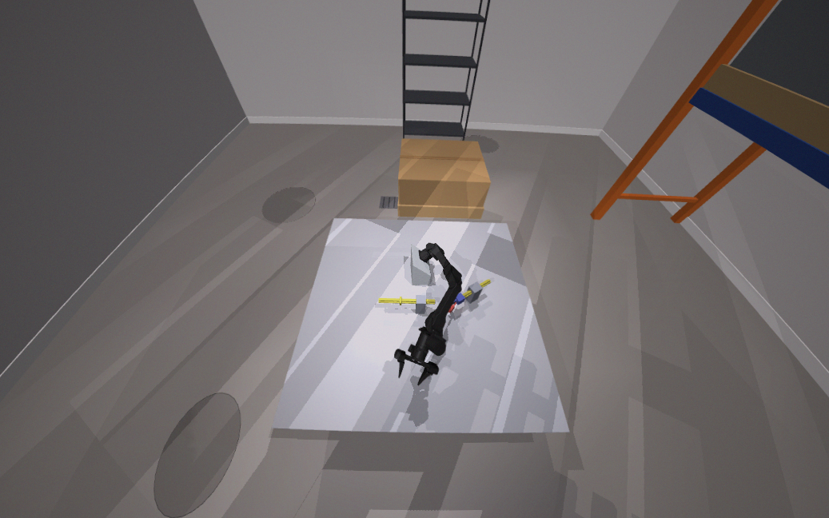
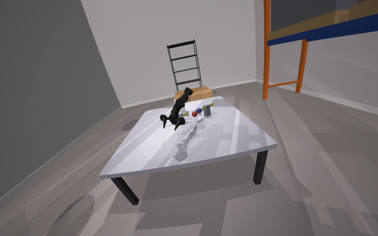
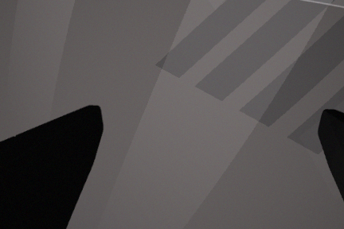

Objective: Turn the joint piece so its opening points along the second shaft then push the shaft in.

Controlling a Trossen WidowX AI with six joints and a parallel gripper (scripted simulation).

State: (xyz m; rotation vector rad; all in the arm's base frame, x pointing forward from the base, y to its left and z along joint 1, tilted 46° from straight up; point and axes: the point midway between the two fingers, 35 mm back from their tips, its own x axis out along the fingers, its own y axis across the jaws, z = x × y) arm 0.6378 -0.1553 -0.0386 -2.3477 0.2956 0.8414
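The red joint piece lies 350 mm behind my gripper tip, 260 mm to the left of it and 90 mm below it.
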